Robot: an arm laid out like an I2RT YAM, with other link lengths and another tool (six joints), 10 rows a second.
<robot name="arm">
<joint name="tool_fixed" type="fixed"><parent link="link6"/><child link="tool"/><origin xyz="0.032 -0.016 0.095" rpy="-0.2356 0 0.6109"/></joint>
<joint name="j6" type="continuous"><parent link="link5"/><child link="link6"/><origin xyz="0 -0.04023 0.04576" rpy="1.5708 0 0"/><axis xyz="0 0 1"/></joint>
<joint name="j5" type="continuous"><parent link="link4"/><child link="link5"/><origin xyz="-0.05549 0.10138 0.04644" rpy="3.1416 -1.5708 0"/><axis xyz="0 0 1"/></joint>
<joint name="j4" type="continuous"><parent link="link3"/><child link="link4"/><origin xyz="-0.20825 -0.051 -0.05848" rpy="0 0 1.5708"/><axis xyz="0 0 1"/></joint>
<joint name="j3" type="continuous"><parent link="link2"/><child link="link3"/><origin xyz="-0.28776 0 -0.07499" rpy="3.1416 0 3.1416"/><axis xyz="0 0 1"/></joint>
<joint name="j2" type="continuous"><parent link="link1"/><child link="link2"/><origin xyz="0.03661 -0.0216 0.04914" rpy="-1.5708 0 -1.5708"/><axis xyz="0 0 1"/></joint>
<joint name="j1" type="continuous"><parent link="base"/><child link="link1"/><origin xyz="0 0 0.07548" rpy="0 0 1.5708"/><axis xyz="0 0 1"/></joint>
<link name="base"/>
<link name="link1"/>
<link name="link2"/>
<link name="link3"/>
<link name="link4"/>
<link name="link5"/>
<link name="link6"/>
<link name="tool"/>
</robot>
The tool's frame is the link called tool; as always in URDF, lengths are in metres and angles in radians. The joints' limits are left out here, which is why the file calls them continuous.
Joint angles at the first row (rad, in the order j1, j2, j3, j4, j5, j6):
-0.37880 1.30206 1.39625 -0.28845 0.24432 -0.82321
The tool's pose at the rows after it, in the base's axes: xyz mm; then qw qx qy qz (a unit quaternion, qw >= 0):
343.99 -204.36 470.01 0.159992 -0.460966 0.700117 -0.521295
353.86 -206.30 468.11 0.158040 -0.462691 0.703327 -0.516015
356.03 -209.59 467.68 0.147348 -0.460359 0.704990 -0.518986
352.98 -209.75 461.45 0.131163 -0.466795 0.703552 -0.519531
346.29 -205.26 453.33 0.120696 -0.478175 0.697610 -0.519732
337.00 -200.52 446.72 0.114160 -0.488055 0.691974 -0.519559
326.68 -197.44 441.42 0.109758 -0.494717 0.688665 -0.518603
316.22 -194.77 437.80 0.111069 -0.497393 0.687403 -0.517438
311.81 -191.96 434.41 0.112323 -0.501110 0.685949 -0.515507
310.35 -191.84 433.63 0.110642 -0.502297 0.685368 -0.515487
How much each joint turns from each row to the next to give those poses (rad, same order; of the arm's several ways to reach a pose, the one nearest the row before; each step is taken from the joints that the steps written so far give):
0.02094 0.04028 0.02296 0.01436 0.01687 -0.00049
0.00660 0.03427 0.03103 -0.01100 0.00647 0.00588
-0.00083 0.01315 0.00934 0.00112 0.01867 -0.01122
-0.00186 -0.01184 -0.02658 0.00233 0.01066 -0.02722
0.00138 -0.03414 -0.05518 0.01295 -0.00292 -0.02929
-0.00189 -0.04129 -0.05312 0.00638 -0.00930 -0.02346
-0.00747 -0.04009 -0.04373 -0.00151 -0.01220 -0.01606
-0.00898 -0.03905 -0.03711 -0.00307 -0.01514 -0.00364
-0.00040 -0.02048 -0.02254 -0.00145 -0.00844 -0.00208
-0.00218 -0.00501 -0.00487 -0.00135 -0.00169 -0.00428

